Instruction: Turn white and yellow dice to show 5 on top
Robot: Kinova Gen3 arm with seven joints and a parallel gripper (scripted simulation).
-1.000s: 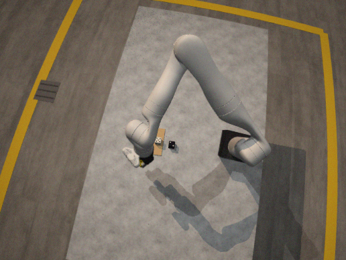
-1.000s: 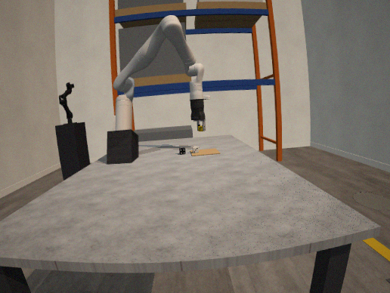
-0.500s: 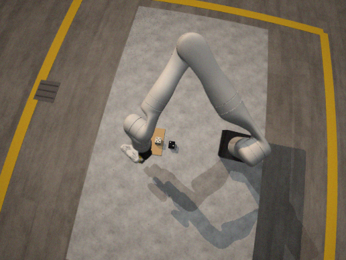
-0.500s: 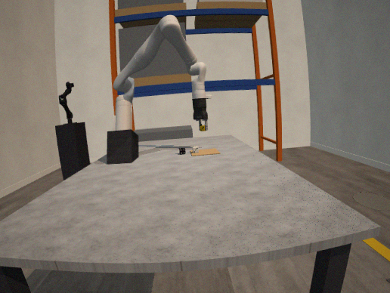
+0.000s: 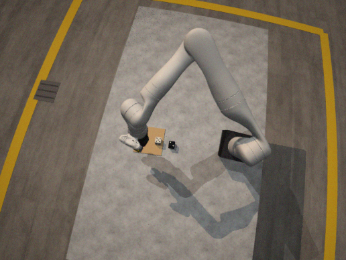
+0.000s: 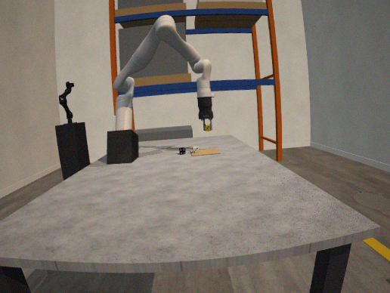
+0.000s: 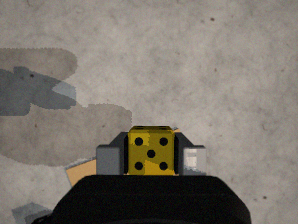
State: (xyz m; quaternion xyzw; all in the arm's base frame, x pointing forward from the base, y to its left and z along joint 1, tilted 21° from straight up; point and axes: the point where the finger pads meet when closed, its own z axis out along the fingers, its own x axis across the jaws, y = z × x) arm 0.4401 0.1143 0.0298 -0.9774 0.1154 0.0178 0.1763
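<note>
The tan mat is 3 cm behind my hand, 8 cm to the right of it and 12 cm below it. From my hand the other things lie so: white die (7 cm behind, 9 cm to the right, 10 cm below); then black die (14 cm behind, 8 cm to the right, 11 cm below); then yellow die (1 cm below).
</note>
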